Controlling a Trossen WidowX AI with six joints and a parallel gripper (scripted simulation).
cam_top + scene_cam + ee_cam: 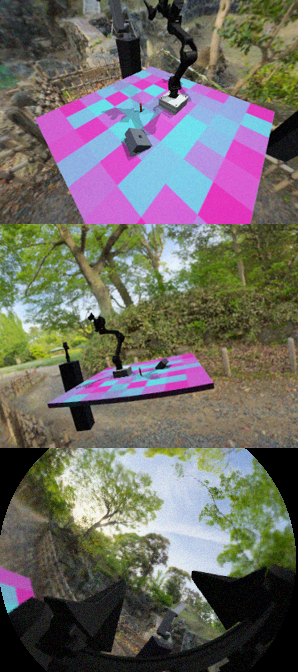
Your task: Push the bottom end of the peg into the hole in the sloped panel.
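My gripper tip is 30 cm short of the red peg, 12 cm to the right of it and 61 cm above it. Round my gripper tip: dark grey sloped panel: 53 cm ahead, 28 cm to the left, 63 cm below.
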